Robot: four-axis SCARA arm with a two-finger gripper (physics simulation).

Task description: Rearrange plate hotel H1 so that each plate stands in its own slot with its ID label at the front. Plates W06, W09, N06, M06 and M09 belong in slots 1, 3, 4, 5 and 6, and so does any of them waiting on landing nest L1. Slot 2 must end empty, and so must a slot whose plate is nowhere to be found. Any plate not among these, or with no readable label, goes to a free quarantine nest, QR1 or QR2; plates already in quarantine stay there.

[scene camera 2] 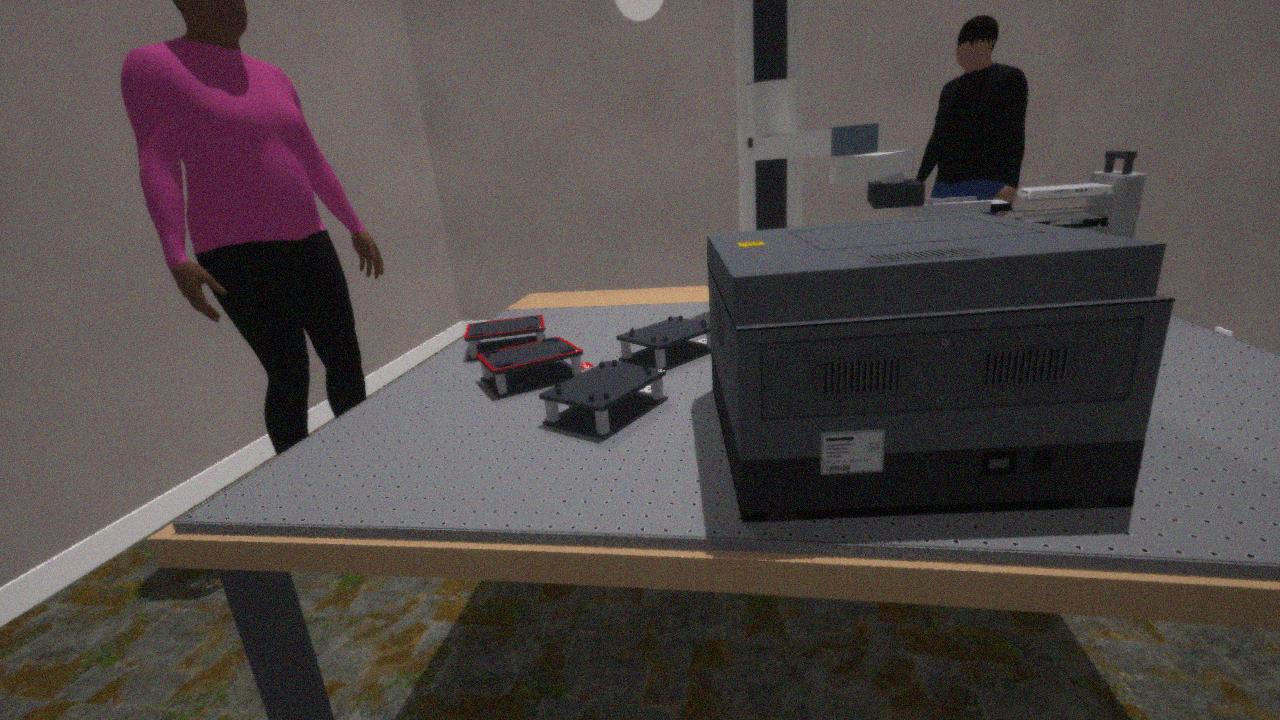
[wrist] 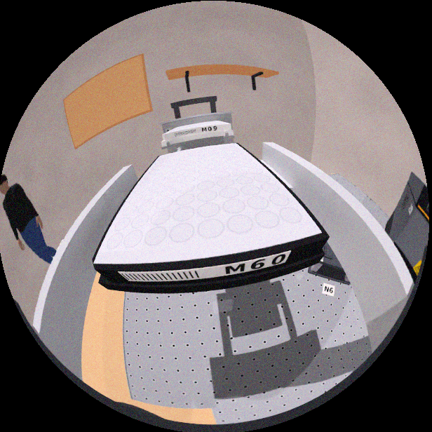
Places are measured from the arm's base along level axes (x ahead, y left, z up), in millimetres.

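Pixels of known places: gripper, between the fingertips: (scene camera 2: 982, 203).
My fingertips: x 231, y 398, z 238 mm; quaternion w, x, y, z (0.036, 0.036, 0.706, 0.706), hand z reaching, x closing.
Ahead of a thing's pixels: the offset from my fingertips to its top centre. "pt": to the spot under its first point.
The plate M60 (wrist: 215, 210), white on top with a black rim, is between the two fingers of my gripper (wrist: 196, 160) (scene camera 2: 971, 205), which is shut on it. Its label faces the wrist camera. Plate hotel H1 (scene camera 2: 1126, 204) stands beyond it, partly hidden by the large instrument. The white plate M09 {dx +14, dy +128, dz +21 mm} (wrist: 192, 132) (scene camera 2: 1065, 190) sits high in the hotel, label to the front. The slots below are mostly hidden by the held plate. Two red-edged nests {pt dx +172, dy -958, dz -176 mm} (scene camera 2: 505, 329) {pt dx +358, dy -837, dz -176 mm} (scene camera 2: 529, 356) stand at the table's left; no plate shows on them. Their labels are unreadable.
A large dark instrument {dx +563, dy -297, dz +29 mm} (scene camera 2: 939, 376) blocks much of the table's right side. Two dark nests {pt dx +506, dy -664, dz -176 mm} (scene camera 2: 604, 385) {pt dx +237, dy -610, dz -176 mm} (scene camera 2: 664, 333) stand left of it. A label N6 (wrist: 328, 289) lies by a dark fixture (wrist: 332, 272). A person in black (scene camera 2: 980, 125) (wrist: 21, 210) stands behind the table.
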